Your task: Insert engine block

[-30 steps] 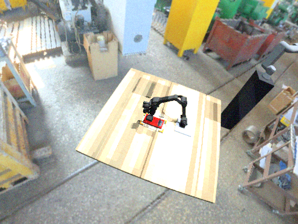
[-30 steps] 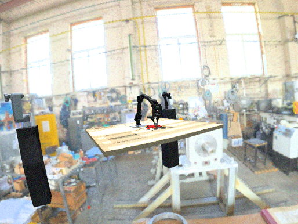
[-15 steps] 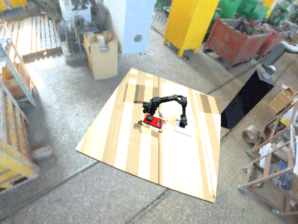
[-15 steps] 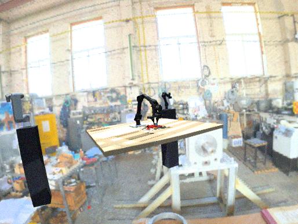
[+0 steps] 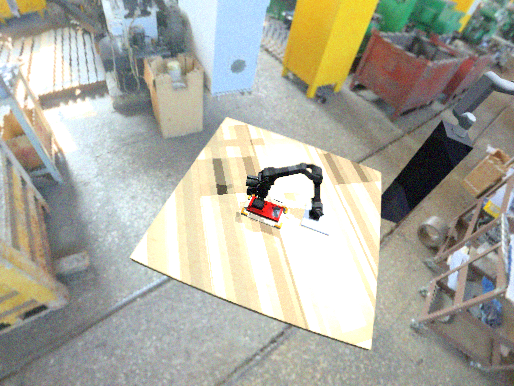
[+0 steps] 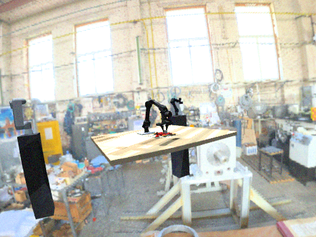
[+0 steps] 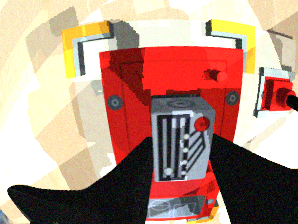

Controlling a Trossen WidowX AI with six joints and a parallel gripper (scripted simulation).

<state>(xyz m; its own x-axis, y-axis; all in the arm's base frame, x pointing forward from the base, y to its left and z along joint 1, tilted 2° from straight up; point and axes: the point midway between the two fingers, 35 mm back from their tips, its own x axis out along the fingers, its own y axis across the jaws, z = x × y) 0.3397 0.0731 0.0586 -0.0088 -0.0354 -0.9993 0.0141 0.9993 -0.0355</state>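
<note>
Now: gripper tip 11 cm to the left of the black upright peg, 2 cm short of it and 1 cm above it. The rest, counted from my gripper tip: grey engine block (1 cm below).
</note>
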